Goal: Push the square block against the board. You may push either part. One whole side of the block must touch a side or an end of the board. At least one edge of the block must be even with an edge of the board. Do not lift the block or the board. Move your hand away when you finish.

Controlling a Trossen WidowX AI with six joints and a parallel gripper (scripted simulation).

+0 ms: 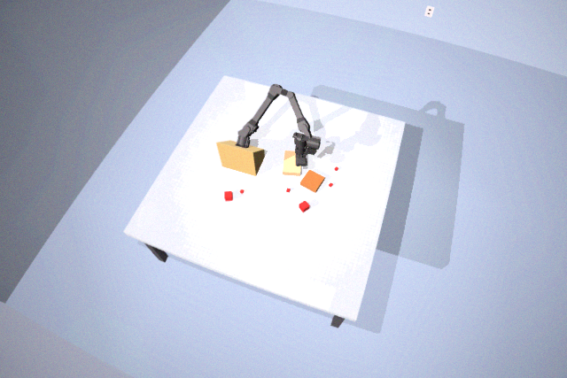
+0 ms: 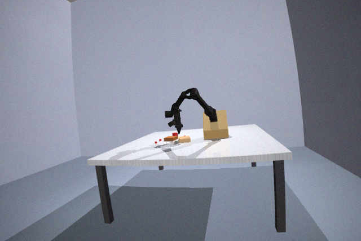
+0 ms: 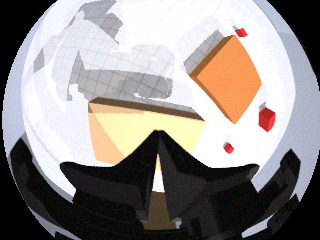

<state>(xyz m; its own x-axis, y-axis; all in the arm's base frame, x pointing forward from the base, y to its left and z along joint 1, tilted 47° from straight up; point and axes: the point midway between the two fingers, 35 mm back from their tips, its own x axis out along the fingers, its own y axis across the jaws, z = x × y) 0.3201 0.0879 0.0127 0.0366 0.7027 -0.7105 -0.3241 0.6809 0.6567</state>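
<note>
The board is 50 mm behind my gripper tip and 50 mm below it. Also, from my gripper tip: square block: 100 mm ahead, 80 mm to the right, 50 mm below.
</note>
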